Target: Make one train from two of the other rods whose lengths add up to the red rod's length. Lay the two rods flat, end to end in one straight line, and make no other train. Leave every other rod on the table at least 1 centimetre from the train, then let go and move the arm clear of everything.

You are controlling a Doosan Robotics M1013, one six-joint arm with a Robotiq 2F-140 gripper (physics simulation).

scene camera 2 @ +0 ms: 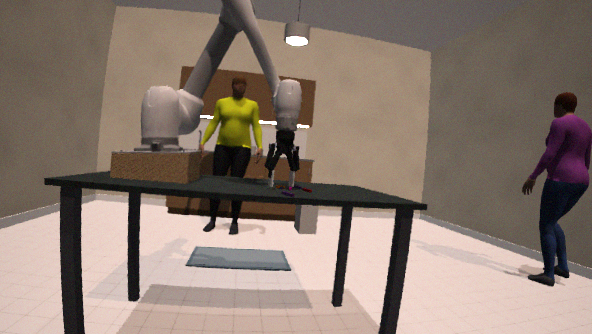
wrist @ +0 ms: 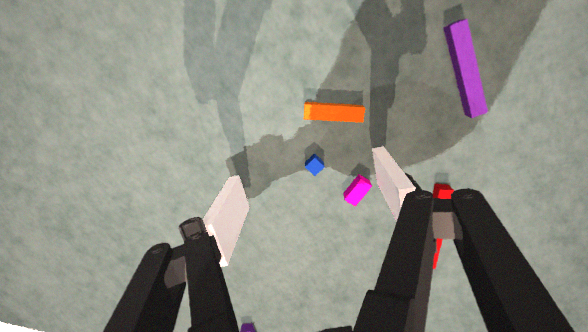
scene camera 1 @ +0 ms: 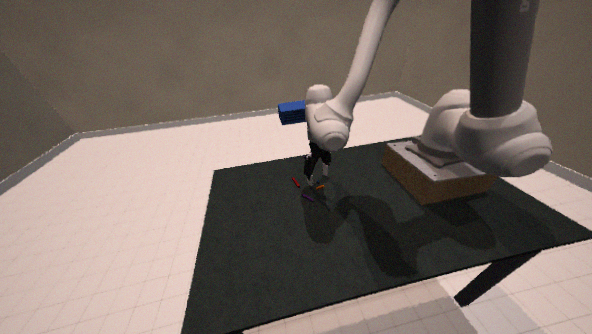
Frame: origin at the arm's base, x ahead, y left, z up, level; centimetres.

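Seen in the pictures: gripper, between the fingertips: (scene camera 2: 281, 186) (wrist: 307, 179) (scene camera 1: 317, 179); arm's base, origin of its link: (scene camera 2: 160, 150) (scene camera 1: 434, 154).
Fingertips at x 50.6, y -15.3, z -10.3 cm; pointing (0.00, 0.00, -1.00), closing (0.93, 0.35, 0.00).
Pixels of each thing's middle, then the offset from my fingertips to it. Level surfaces: height alone.
- small blue rod, middle of its body: (wrist: 314, 164) dx +0.4, dy +0.9, dz -0.7 cm
- short magenta rod, middle of its body: (wrist: 357, 190) dx +3.8, dy -0.6, dz -0.7 cm
- orange rod, middle of its body: (wrist: 333, 112) (scene camera 1: 320, 187) dx +1.0, dy +4.9, dz -0.7 cm
- long purple rod, middle of its body: (wrist: 466, 70) (scene camera 1: 307, 197) dx +8.9, dy +8.7, dz -0.7 cm
- red rod, middle of its body: (wrist: 434, 227) (scene camera 2: 307, 190) (scene camera 1: 295, 182) dx +10.4, dy -2.8, dz -0.7 cm
- second purple rod, middle of its body: (scene camera 2: 287, 194) dx -2.3, dy -19.1, dz -0.7 cm
- dark table, height of its surface: dz -1.2 cm
My gripper (scene camera 1: 318, 177) (scene camera 2: 281, 185) (wrist: 307, 179) is open and empty, low over the table. In the wrist view a small blue rod (wrist: 314, 165) and a short magenta rod (wrist: 357, 190) lie between and just ahead of the fingers, apart from each other. An orange rod (scene camera 1: 320, 186) (scene camera 2: 280, 187) (wrist: 334, 112) lies beyond them. A long purple rod (scene camera 1: 308, 198) (wrist: 466, 69) lies at the upper right. The red rod (scene camera 1: 296, 182) (scene camera 2: 306, 190) (wrist: 443, 191) is partly hidden behind the right finger. A second purple rod (scene camera 2: 288, 194) (wrist: 247, 328) shows its end at the bottom.
The dark table (scene camera 1: 250, 260) (scene camera 2: 350, 195) carries the arm's wooden base block (scene camera 1: 450, 192) (scene camera 2: 150, 166). A blue object (scene camera 1: 291, 113) is behind the arm. A person in yellow (scene camera 2: 235, 122) stands behind the table, and one in purple (scene camera 2: 570, 150) stands at the right.
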